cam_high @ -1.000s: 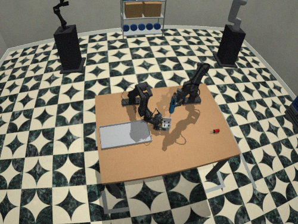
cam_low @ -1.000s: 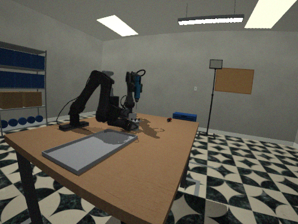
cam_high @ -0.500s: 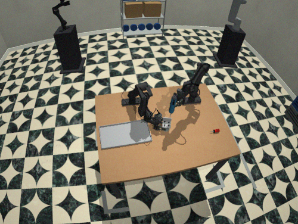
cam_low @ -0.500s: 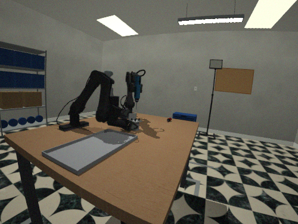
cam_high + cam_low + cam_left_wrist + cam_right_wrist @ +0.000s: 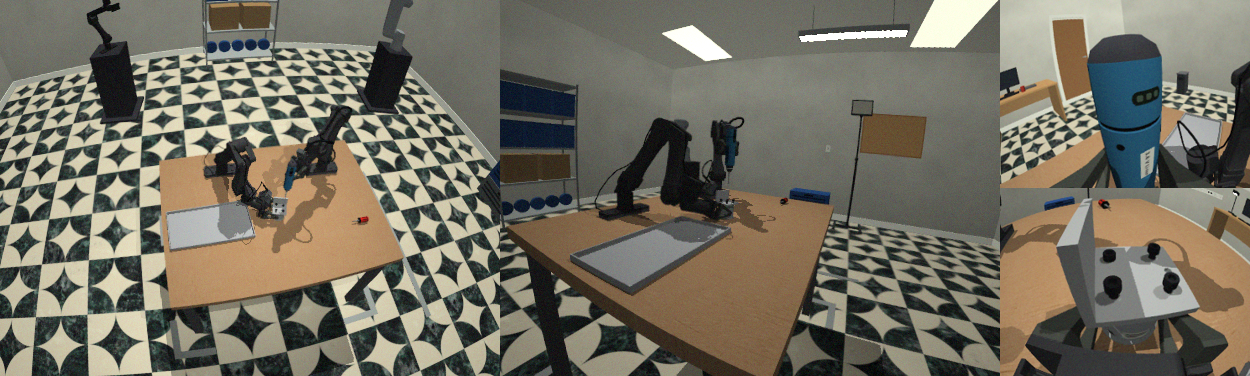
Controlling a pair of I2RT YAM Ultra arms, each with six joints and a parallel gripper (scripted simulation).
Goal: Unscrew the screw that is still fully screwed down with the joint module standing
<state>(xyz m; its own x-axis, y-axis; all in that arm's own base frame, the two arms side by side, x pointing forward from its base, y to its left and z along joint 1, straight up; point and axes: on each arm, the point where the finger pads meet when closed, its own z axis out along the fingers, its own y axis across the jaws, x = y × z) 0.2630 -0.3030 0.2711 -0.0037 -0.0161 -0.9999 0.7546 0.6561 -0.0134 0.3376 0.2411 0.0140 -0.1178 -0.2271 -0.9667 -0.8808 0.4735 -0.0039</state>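
Now: right hand 1 cm past the screw, 2 cm to the right of it and 4 cm below it. Also, from my right hand: red-handled screwdriver: 6 cm ahead, 45 cm to the left, 1 cm below; grey l-shaped bracket: 5 cm above; grey tray: 4 cm ahead, 35 cm to the right, 2 cm below.
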